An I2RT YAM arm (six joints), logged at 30 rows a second.
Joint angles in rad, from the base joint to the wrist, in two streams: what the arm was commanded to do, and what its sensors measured. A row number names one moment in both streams.
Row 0, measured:
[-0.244, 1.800, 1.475, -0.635, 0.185, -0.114]
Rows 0 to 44, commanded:
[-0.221, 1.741, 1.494, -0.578, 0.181, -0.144]
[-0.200, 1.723, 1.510, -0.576, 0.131, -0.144]
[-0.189, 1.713, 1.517, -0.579, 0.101, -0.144]
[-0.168, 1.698, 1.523, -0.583, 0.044, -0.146]
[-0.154, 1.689, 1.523, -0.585, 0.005, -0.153]
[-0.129, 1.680, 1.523, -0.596, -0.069, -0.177]
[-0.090, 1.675, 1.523, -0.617, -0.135, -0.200]
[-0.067, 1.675, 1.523, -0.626, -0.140, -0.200]
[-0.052, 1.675, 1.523, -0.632, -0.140, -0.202]
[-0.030, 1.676, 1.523, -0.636, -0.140, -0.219]
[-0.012, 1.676, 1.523, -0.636, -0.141, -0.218]
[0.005, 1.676, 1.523, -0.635, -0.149, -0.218]
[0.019, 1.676, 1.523, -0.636, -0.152, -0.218]
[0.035, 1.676, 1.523, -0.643, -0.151, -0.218]
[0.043, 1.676, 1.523, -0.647, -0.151, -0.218]
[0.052, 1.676, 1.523, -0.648, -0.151, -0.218]
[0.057, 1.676, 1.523, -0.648, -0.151, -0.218]
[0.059, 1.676, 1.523, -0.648, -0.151, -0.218]
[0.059, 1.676, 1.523, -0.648, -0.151, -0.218]
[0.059, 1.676, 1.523, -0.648, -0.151, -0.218]
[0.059, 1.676, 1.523, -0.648, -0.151, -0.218]
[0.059, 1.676, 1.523, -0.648, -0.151, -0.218]
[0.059, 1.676, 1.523, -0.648, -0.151, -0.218]
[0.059, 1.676, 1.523, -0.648, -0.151, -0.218]
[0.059, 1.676, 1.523, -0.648, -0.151, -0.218]
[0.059, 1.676, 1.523, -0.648, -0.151, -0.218]
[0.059, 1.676, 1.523, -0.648, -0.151, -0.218]
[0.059, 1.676, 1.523, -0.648, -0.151, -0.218]
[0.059, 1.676, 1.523, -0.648, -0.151, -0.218]
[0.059, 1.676, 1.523, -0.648, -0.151, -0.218]
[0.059, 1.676, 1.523, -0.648, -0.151, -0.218]
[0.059, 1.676, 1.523, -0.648, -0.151, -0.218]
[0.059, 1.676, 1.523, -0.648, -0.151, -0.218]
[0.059, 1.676, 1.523, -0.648, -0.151, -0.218]
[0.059, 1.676, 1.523, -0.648, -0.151, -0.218]
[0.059, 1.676, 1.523, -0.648, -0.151, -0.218]
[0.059, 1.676, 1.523, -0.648, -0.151, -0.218]
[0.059, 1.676, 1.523, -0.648, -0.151, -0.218]
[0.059, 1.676, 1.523, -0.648, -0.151, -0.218]
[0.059, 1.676, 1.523, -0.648, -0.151, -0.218]
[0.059, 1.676, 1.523, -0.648, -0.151, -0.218]
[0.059, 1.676, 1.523, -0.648, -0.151, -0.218]
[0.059, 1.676, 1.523, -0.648, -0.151, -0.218]
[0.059, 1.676, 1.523, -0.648, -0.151, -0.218]
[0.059, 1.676, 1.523, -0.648, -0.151, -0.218]
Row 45, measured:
[0.056, 1.689, 1.507, -0.649, -0.138, -0.201]
